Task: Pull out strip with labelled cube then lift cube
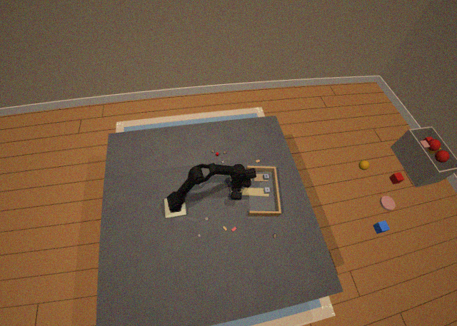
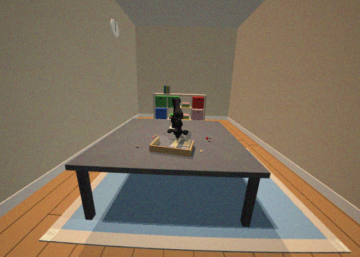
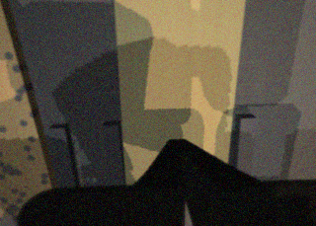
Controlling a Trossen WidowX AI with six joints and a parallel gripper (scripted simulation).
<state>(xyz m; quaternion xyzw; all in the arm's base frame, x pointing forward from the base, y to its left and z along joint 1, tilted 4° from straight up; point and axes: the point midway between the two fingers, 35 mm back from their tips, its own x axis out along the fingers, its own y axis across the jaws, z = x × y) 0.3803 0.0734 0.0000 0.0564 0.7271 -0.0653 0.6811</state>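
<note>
The strip lies 9 cm ahead of my gripper tip and 2 cm to the right of it.
</note>
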